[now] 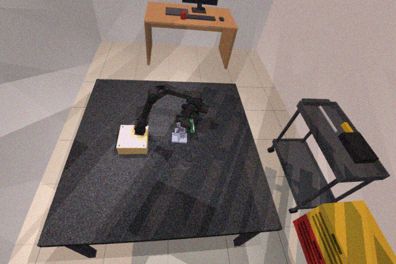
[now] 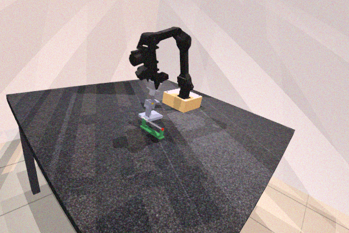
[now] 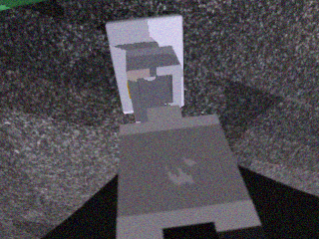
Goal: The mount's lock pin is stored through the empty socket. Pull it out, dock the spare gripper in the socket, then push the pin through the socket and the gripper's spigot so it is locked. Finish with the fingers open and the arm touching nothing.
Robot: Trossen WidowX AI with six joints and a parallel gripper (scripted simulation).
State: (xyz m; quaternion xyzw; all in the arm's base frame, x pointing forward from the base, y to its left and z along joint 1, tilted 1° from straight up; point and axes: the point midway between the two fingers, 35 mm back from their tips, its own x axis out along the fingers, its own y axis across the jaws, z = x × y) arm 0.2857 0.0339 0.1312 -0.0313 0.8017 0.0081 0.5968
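My gripper tip is now 120 mm above the grey mount. Also, from my gripper tip: green cradle (150 mm below, 140 mm to the left, 80 mm ahead); then spare gripper (10 mm above).
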